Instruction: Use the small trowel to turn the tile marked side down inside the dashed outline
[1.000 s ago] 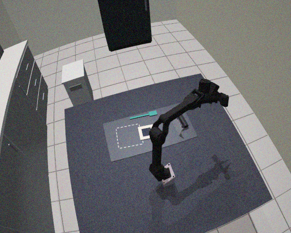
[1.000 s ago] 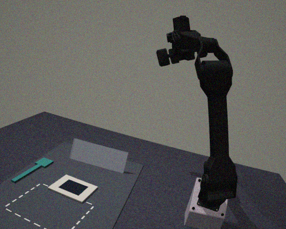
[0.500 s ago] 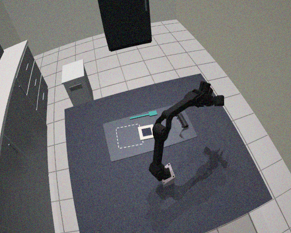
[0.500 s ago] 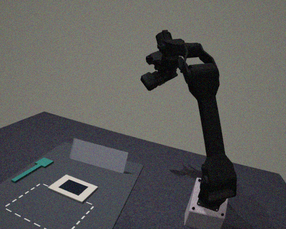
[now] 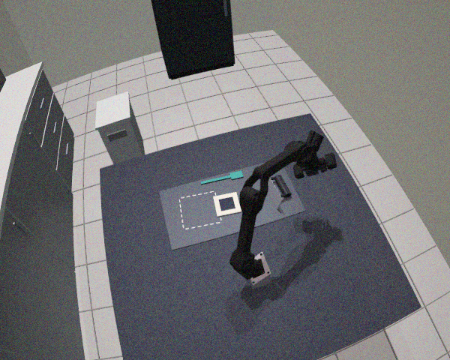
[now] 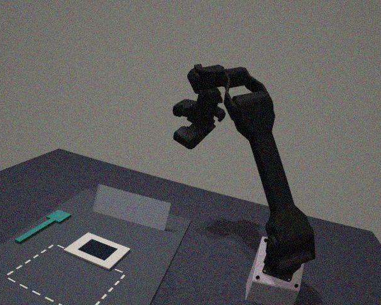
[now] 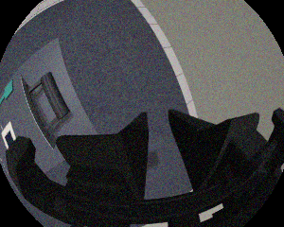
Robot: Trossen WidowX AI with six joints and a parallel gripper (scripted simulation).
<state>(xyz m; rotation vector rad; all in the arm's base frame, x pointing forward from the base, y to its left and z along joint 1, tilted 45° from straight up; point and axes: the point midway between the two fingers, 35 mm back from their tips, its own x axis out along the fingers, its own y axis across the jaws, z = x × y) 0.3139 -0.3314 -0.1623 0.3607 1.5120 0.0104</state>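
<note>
Now: gripper tip 18 cm above the trowel, 17 cm to the right of it and 12 cm short of it. The rest, counted from my gripper tip: teal flat tool 38 cm to the left, 23 cm ahead, 20 cm below; tile 41 cm to the left, 20 cm below, 8 cm ahead.
</note>
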